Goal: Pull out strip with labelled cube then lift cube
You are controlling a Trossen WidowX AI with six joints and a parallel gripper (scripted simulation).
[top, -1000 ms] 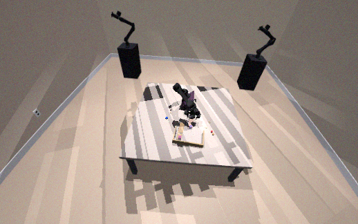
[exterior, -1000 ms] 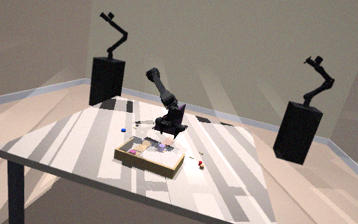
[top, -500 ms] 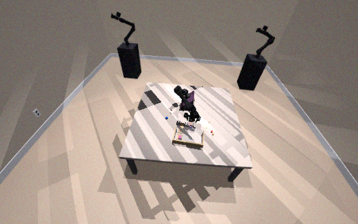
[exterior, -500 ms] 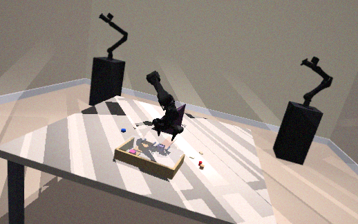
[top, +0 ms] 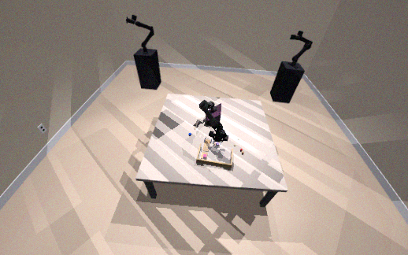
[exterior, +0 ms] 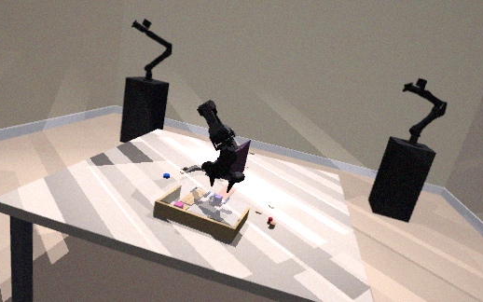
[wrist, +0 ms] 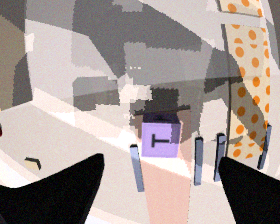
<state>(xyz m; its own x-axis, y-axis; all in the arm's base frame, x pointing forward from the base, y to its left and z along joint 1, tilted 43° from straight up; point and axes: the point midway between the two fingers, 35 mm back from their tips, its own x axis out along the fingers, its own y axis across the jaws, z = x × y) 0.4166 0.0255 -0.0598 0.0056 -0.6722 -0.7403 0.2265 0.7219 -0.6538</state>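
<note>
Now: the labelled cube 4 cm below my gripper tip. Round my gripper tip: blue disc: 11 cm behind, 30 cm to the right, 6 cm below; then red piece: 3 cm ahead, 24 cm to the left, 5 cm below.
</note>
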